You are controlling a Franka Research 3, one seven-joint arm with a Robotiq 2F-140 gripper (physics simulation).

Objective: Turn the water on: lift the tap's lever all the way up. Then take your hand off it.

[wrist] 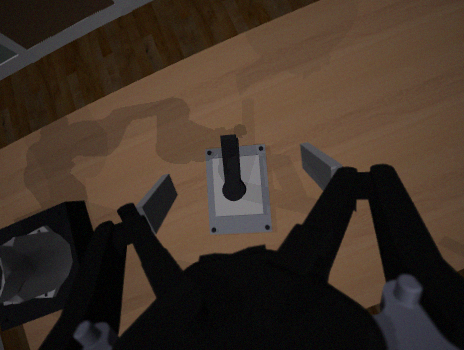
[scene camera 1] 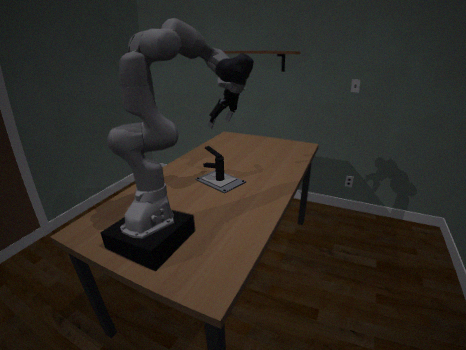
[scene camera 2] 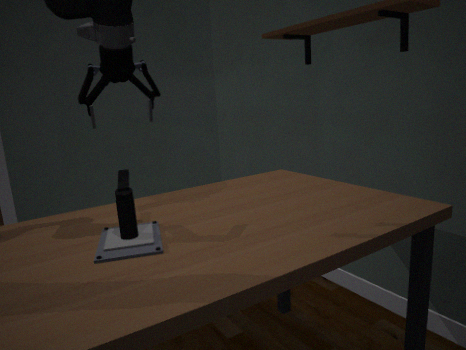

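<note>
The black tap (scene camera 1: 220,169) (scene camera 2: 127,215) (wrist: 234,191) stands upright on a grey and white base plate (scene camera 1: 225,188) (scene camera 2: 129,257) (wrist: 240,225) on the table. Its lever (scene camera 1: 214,152) (scene camera 2: 123,179) (wrist: 230,157) slants steeply upward from the top of the body, its free end raised well above the spout (scene camera 1: 209,165). My gripper (scene camera 1: 220,123) (scene camera 2: 122,124) (wrist: 235,170) is wide open and empty. It hangs above the tap, clear of the lever, with a gap between fingertips and lever in both scene views.
The arm's black base block (scene camera 1: 149,239) (wrist: 77,225) stands on the near end of the wooden table (scene camera 1: 215,255) (scene camera 2: 240,260) (wrist: 350,100). A wall shelf (scene camera 1: 265,52) (scene camera 2: 350,19) is fixed to the wall beyond the table.
</note>
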